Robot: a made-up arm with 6 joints.
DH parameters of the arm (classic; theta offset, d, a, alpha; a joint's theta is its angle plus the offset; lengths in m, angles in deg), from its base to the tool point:
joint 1: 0 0.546 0 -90
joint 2: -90 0 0.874 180
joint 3: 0 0 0 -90
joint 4: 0 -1.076 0 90
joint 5: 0 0.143 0 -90
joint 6: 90 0 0 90
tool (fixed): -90 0 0 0
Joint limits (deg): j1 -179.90..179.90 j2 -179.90..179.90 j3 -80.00..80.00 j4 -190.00..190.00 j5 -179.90..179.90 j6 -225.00..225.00
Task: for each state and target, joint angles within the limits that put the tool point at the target. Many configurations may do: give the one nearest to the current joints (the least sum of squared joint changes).
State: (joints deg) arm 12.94 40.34 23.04 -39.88 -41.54 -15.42
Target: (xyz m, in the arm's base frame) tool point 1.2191 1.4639 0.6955
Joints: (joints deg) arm 53.60 71.63 69.63 -38.12 -41.54 -15.42
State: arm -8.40 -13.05 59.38 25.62 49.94 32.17
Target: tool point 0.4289 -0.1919 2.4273
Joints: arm -8.43 5.09 71.24 27.43 49.94 32.17
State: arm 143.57 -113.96 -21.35 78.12 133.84 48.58
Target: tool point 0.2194 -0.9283 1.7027
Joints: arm 102.49 -85.11 1.74 84.60 133.84 48.58
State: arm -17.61 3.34 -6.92 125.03 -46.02 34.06
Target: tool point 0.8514 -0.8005 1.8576
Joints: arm -46.67 12.19 30.55 119.29 -46.02 34.06
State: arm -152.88 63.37 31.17 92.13 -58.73 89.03
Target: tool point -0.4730 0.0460 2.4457
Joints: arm -179.90 12.19 79.61 70.89 -58.73 89.03
